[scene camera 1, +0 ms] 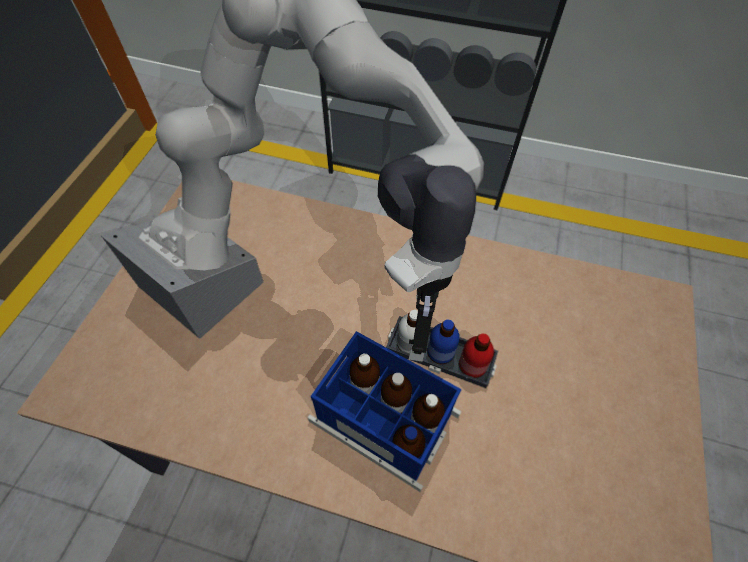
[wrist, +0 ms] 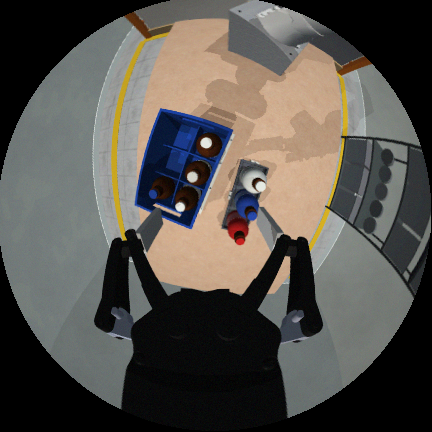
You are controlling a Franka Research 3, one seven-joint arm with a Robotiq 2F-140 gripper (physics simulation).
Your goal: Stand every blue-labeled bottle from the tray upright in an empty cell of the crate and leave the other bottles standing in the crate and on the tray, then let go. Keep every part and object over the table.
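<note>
The blue crate (scene camera 1: pixel 324 414) (wrist: pixel 151 155) has three white-capped brown bottles along its tray side. A blue-capped brown bottle (scene camera 1: pixel 409 442) (wrist: pixel 162 188) stands in a corner cell of the other row; that row's other two cells are empty. On the dark tray (scene camera 1: pixel 468 377) (wrist: pixel 245 165) stand a white bottle (scene camera 1: pixel 406 334) (wrist: pixel 251 179), a blue bottle (scene camera 1: pixel 444 344) (wrist: pixel 247 205) in the middle and a red bottle (scene camera 1: pixel 477 357) (wrist: pixel 237 226). My gripper (scene camera 1: pixel 417 355) (wrist: pixel 208 215) is open and empty, above the crate and tray area. Its finger partly hides the white bottle in the scene view.
Pale rails (scene camera 1: pixel 362 450) lie along the crate's outer sides. The grey robot base (scene camera 1: pixel 211 296) (wrist: pixel 257 47) stands at the far left of the table (scene camera 1: pixel 574 423) (wrist: pixel 195 265) in the scene view. A dark shelf rack (scene camera 1: pixel 524 120) stands behind the table.
</note>
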